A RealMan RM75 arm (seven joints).
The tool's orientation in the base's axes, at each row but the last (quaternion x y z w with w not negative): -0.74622, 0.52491, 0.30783, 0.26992; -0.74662, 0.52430, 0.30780, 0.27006; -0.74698, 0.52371, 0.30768, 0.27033; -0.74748, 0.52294, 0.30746, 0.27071; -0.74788, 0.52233, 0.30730, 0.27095; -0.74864, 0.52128, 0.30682, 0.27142; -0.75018, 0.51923, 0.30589, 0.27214; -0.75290, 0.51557, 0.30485, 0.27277; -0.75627, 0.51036, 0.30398, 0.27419; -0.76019, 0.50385, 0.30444, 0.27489; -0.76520, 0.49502, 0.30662, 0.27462; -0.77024, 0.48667, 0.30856, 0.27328; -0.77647, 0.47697, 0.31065, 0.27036
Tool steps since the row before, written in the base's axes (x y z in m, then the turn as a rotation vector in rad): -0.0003, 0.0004, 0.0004, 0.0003, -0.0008, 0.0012; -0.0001, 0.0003, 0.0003, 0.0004, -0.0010, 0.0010; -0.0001, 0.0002, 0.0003, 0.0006, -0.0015, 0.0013; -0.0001, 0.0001, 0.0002, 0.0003, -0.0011, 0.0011; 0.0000, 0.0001, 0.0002, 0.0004, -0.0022, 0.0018; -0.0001, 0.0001, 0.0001, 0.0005, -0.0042, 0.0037; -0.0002, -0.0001, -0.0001, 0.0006, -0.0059, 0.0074; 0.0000, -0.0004, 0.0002, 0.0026, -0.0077, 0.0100; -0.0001, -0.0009, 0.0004, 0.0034, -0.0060, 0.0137; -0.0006, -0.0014, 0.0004, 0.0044, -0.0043, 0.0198; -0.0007, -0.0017, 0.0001, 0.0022, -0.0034, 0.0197; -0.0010, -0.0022, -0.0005, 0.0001, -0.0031, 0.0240; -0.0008, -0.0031, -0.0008, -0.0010, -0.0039, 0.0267
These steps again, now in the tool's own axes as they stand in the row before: -0.0006, 0.0001, 0.0001, -0.0003, -0.0001, -0.0014; -0.0004, 0.0000, 0.0000, 0.0000, -0.0002, -0.0015; -0.0004, 0.0000, 0.0000, 0.0001, -0.0002, -0.0021; -0.0002, 0.0000, 0.0000, -0.0001, 0.0000, -0.0016; -0.0002, 0.0000, -0.0001, 0.0001, 0.0001, -0.0029; -0.0002, 0.0001, 0.0000, 0.0000, 0.0005, -0.0056; 0.0001, 0.0002, 0.0000, -0.0017, 0.0006, -0.0093; 0.0001, 0.0001, -0.0004, -0.0020, -0.0010, -0.0127; 0.0002, 0.0003, -0.0009, -0.0055, -0.0027, -0.0141; 0.0004, 0.0010, -0.0012, -0.0107, -0.0048, -0.0171; 0.0007, 0.0012, -0.0012, -0.0119, -0.0031, -0.0159; 0.0013, 0.0018, -0.0010, -0.0160, -0.0018, -0.0181; 0.0021, 0.0021, -0.0015, -0.0179, -0.0008, -0.0202
